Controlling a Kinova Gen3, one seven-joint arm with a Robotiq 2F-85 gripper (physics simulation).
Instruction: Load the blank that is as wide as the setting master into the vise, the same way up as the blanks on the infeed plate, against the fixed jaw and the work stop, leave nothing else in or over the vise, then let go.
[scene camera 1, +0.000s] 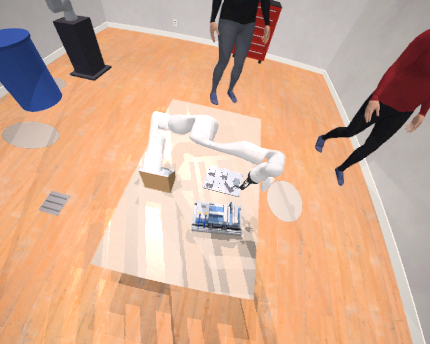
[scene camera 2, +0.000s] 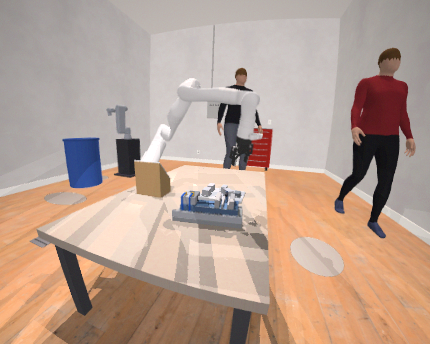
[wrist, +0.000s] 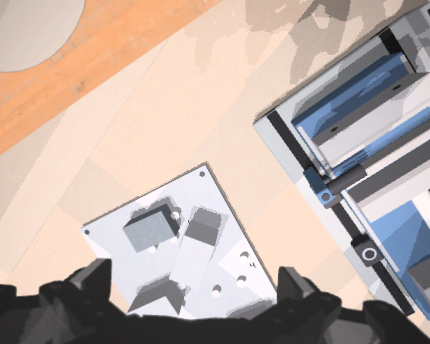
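Seen in the pictures: gripper, fingertip midpoint: (scene camera 1: 245, 182) (scene camera 2: 239, 164) (wrist: 194, 280); arm's base at its link origin: (scene camera 1: 152, 169) (scene camera 2: 148, 166).
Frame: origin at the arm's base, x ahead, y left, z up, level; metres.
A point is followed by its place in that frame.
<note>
The infeed plate (scene camera 1: 217, 189) {x 0.402, y 0.079, z -0.159 m} (wrist: 195, 187) {x 0.538, y 0.095, z -0.159 m} is a pale plate with several grey blanks and white pegs. In the wrist view, a blue-grey blank (wrist: 150, 231) {x 0.518, y 0.162, z -0.134 m} is near its left corner, a long pale blank (wrist: 196, 252) {x 0.480, y 0.117, z -0.116 m} with a darker end is beside it, and another blank (wrist: 159, 296) {x 0.439, y 0.193, z -0.129 m} is partly hidden by the gripper. The vise (scene camera 1: 216, 215) {x 0.434, y -0.121, z -0.106 m} (scene camera 2: 212, 206) {x 0.468, y -0.147, z -0.108 m} (wrist: 357, 95) {x 0.563, y -0.096, z -0.107 m} has blue and light parts and a dark rod (wrist: 348, 178) {x 0.508, y -0.055, z -0.072 m} in a small clamp; the wrist view cuts it off. I cannot tell which part is the setting master. My gripper (scene camera 1: 243, 186) {x 0.539, y 0.053, z 0.057 m} (scene camera 2: 238, 160) {x 0.539, y 0.053, z 0.057 m} (wrist: 194, 280) {x 0.539, y 0.053, z 0.057 m} is open and empty above the plate.
The vise's long grey base (scene camera 2: 207, 217) {x 0.468, y -0.208, z -0.132 m} stands on the table (scene camera 1: 175, 250) {x 0.263, y -0.363, z -0.167 m} (scene camera 2: 150, 247) {x 0.346, y -0.426, z -0.167 m}. A brown block (scene camera 1: 159, 181) {x 0.055, y -0.043, z -0.037 m} (scene camera 2: 151, 179) {x 0.056, y -0.042, z -0.062 m} stands by the arm's base. Two people stand on the floor beyond the table. A blue barrel (scene camera 1: 30, 70) (scene camera 2: 83, 162) is at the left.
</note>
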